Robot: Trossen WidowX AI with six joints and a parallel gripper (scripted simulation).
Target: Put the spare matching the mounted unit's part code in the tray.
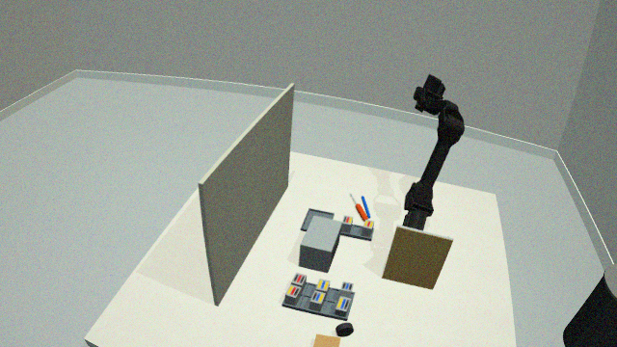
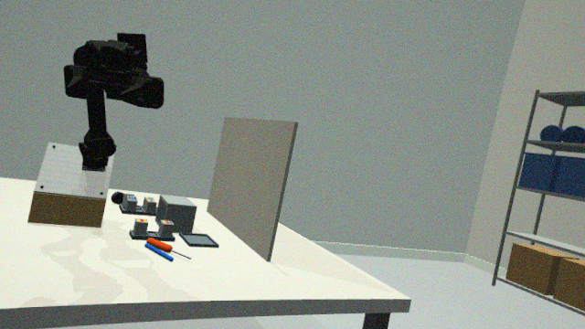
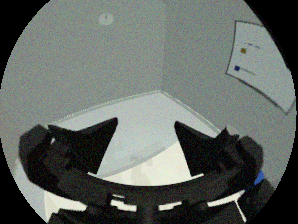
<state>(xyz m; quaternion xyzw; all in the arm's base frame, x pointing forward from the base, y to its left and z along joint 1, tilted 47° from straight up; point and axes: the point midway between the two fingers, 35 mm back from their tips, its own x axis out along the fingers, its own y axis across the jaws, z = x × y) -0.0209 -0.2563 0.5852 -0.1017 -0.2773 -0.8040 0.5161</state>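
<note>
The grey spare is 860 mm to the left of my gripper tip, 360 mm ahead of it and 350 mm below it. From my gripper tip the other things lie so: rack: 460 mm to the left, 380 mm below, 240 mm ahead; dark flat tray: 450 mm to the left, 390 mm below, 390 mm ahead; grey mounted unit: 630 mm to the left, 340 mm below, 340 mm ahead.
</note>
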